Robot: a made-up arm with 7 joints. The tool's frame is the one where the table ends. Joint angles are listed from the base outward.
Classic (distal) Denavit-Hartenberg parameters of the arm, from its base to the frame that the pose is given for. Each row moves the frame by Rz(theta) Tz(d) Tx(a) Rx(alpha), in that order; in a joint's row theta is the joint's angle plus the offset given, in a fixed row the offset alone. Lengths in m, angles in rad.
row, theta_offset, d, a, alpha
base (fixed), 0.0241, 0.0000, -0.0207, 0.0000
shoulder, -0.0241, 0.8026, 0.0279, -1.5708
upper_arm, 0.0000, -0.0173, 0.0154, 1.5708
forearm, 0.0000, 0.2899, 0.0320, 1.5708
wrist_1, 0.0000, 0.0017, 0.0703, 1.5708
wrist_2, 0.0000, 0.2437, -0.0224, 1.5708
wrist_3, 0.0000, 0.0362, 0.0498, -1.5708
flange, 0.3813, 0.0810, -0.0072, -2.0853
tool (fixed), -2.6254, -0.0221, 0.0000, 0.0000
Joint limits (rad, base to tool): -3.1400..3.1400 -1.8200..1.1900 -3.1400..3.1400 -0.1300..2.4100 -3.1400..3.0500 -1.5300..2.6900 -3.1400..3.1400
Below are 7 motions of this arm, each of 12 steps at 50 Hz.
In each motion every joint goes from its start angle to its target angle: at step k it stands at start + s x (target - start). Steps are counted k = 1, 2, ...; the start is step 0. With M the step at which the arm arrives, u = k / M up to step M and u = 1 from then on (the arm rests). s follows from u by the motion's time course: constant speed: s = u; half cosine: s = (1 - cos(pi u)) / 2; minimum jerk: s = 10 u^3 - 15 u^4 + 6 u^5.
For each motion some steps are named. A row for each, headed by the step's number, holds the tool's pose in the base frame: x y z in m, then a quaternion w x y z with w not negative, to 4 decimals.
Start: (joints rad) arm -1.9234 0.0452 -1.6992 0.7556 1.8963 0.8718 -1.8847
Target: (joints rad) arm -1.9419 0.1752 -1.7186 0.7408 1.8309 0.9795 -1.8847
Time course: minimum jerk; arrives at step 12
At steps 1, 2, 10, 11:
1: -0.3864 0.0669 0.9378 0.4809 -0.5344 0.6655 0.2005
2: -0.3865 0.0664 0.9376 0.4817 -0.5345 0.6644 0.2020
10: -0.3880 0.0511 0.9301 0.5058 -0.5394 0.6276 0.2435
11: -0.3880 0.0507 0.9298 0.5066 -0.5396 0.6263 0.2447

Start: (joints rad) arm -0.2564 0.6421 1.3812 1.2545 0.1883 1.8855 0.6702
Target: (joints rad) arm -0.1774 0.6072 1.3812 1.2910 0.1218 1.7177 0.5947
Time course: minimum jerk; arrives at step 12
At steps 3, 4, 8, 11, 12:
3: 0.1634 0.2338 0.9331 0.0673 -0.3908 0.4347 -0.8086
4: 0.1628 0.2372 0.9332 0.0742 -0.3837 0.4413 -0.8078
8: 0.1588 0.2551 0.9343 0.1139 -0.3455 0.4765 -0.8004
11: 0.1573 0.2614 0.9351 0.1288 -0.3321 0.4887 -0.7964
12: 0.1573 0.2615 0.9352 0.1292 -0.3318 0.4890 -0.7963

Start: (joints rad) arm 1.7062 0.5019 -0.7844 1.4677 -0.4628 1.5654 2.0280
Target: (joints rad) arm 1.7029 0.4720 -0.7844 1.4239 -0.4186 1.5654 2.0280
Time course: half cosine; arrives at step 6
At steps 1, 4, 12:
1: 0.2075 0.3697 0.8775 0.1053 -0.6676 -0.0192 0.7368
4: 0.2049 0.3631 0.8748 0.1202 -0.6528 -0.0144 0.7478
12: 0.2038 0.3607 0.8738 0.1256 -0.6473 -0.0126 0.7517

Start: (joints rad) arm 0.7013 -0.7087 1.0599 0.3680 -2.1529 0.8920 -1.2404
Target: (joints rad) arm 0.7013 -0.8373 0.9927 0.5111 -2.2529 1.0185 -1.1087
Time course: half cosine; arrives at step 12
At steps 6, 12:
6: 0.0113 0.2131 0.9798 0.4093 -0.2945 -0.8633 0.0222
12: -0.0056 0.2110 1.0176 0.4084 -0.2276 -0.8824 -0.0526

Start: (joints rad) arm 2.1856 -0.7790 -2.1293 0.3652 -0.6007 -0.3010 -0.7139
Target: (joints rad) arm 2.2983 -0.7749 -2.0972 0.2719 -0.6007 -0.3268 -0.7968
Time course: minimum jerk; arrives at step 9
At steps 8, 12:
8: 0.1339 0.1472 0.7865 0.6104 0.1476 0.6813 -0.3761
12: 0.1334 0.1474 0.7866 0.6110 0.1468 0.6814 -0.3752

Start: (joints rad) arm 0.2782 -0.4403 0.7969 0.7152 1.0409 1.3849 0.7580
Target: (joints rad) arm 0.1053 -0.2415 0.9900 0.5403 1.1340 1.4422 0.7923
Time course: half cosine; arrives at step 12
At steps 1, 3, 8, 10, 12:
1: 0.0189 0.2904 0.9394 0.1864 0.0440 -0.5200 0.8324
3: 0.0213 0.2887 0.9285 0.2043 0.0576 -0.5015 0.8387
8: 0.0264 0.2748 0.8835 0.2850 0.1227 -0.4145 0.8555
10: 0.0261 0.2692 0.8720 0.3081 0.1428 -0.3880 0.8568
12: 0.0257 0.2670 0.8680 0.3164 0.1502 -0.3783 0.8569

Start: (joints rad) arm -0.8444 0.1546 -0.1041 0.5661 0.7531 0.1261 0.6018
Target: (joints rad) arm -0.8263 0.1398 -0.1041 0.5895 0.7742 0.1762 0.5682
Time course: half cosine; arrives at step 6
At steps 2, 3, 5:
2: 0.2047 -0.3000 0.8201 0.6948 -0.6290 -0.0452 0.3458
3: 0.2072 -0.2993 0.8220 0.6938 -0.6287 -0.0518 0.3474
5: 0.2115 -0.2980 0.8254 0.6920 -0.6282 -0.0633 0.3501

